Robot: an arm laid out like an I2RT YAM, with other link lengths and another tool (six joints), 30 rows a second.
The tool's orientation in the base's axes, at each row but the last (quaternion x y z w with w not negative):
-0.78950 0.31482 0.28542 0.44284
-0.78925 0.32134 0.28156 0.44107
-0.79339 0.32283 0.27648 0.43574
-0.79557 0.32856 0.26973 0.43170
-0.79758 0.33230 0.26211 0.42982
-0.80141 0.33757 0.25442 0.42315
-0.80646 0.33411 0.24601 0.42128
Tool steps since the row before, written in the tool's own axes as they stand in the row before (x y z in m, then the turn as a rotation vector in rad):
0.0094 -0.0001 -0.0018 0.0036 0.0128 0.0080
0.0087 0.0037 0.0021 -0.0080 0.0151 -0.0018
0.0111 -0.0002 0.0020 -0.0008 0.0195 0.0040
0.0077 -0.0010 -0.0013 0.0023 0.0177 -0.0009
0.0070 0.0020 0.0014 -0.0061 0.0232 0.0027
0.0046 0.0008 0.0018 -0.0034 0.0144 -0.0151
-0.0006 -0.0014 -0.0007 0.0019 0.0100 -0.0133
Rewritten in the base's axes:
0.0064 -0.0038 -0.0060 -0.0087 0.0009 -0.0128
0.0024 -0.0019 -0.0092 -0.0162 -0.0056 -0.0011
0.0069 -0.0012 -0.0088 -0.0158 -0.0043 -0.0113
0.0059 -0.0029 -0.0044 -0.0118 -0.0087 -0.0102
0.0028 -0.0017 -0.0066 -0.0218 -0.0053 -0.0089
0.0021 -0.0003 -0.0045 -0.0112 -0.0177 0.0028
0.0007 0.0002 0.0015 -0.0047 -0.0161 0.0005

